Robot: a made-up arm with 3 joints. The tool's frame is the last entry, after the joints.
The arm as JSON. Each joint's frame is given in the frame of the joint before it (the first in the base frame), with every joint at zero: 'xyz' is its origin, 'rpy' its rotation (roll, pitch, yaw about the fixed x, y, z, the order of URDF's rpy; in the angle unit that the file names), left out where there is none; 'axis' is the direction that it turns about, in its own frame. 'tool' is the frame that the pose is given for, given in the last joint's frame.
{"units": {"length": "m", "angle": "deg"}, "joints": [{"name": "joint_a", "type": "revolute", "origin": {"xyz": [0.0, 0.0, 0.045], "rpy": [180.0, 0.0, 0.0]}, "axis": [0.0, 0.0, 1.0]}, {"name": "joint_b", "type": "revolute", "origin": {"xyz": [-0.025, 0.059, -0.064], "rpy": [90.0, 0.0, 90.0]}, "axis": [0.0, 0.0, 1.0]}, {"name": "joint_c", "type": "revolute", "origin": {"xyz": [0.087, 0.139, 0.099], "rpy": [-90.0, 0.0, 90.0]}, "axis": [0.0, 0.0, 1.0]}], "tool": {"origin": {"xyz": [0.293, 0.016, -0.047], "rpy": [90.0, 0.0, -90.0]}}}
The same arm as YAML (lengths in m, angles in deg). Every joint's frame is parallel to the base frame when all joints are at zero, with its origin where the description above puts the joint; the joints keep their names.
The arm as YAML. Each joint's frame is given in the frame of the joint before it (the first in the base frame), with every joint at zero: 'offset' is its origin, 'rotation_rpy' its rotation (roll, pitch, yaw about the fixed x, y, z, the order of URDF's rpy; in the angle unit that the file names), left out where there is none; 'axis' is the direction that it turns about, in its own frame. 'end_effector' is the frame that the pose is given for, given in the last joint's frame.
length_unit: m
angle_unit: deg
chain:
  - id: joint_a
    offset: [0.0, 0.0, 0.045]
    axis: "-z"
  - id: joint_b
    offset: [-0.025, -0.059, 0.064]
    axis: "+x"
  - id: joint_c
    offset: [0.099, -0.087, -0.139]
    axis: "+y"
end_effector:
  offset: [-0.016, -0.047, -0.293]

